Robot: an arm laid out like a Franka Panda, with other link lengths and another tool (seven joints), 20 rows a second.
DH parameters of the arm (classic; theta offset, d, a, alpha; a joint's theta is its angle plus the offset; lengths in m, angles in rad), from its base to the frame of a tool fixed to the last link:
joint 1: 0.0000 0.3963 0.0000 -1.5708
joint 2: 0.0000 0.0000 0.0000 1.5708
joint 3: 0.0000 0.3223 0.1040 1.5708
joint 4: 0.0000 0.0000 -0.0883 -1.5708
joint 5: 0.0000 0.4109 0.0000 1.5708
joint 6: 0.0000 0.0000 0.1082 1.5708
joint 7: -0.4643 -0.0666 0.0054 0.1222
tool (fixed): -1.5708 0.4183 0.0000 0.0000
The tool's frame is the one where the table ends.
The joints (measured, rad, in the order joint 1, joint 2, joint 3, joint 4, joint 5, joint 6, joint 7), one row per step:
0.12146 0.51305 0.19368 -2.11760 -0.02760 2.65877 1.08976
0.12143 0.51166 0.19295 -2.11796 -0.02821 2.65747 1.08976
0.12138 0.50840 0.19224 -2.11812 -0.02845 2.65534 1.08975
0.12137 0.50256 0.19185 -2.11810 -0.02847 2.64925 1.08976
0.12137 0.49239 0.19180 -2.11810 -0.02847 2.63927 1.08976
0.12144 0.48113 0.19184 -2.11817 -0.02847 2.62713 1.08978
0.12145 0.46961 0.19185 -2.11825 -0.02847 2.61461 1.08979
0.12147 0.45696 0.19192 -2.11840 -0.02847 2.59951 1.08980
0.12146 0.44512 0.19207 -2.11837 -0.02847 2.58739 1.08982
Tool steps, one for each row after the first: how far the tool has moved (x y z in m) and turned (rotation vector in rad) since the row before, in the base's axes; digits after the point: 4 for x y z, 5 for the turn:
0.0001 -0.0007 0.0005 -0.00097 0.00002 0.00000
0.0007 -0.0006 0.0017 -0.00076 -0.00116 -0.00027
0.0005 -0.0006 0.0029 -0.00136 -0.00007 0.00013
0.0009 -0.0005 0.0052 -0.00188 -0.00064 0.00072
0.0005 -0.0005 0.0055 -0.00240 0.00040 0.00100
0.0004 -0.0006 0.0056 -0.00251 0.00051 0.00092
-0.0001 -0.0008 0.0060 -0.00318 0.00190 0.00114
0.0006 -0.0005 0.0060 -0.00228 -0.00029 0.00092

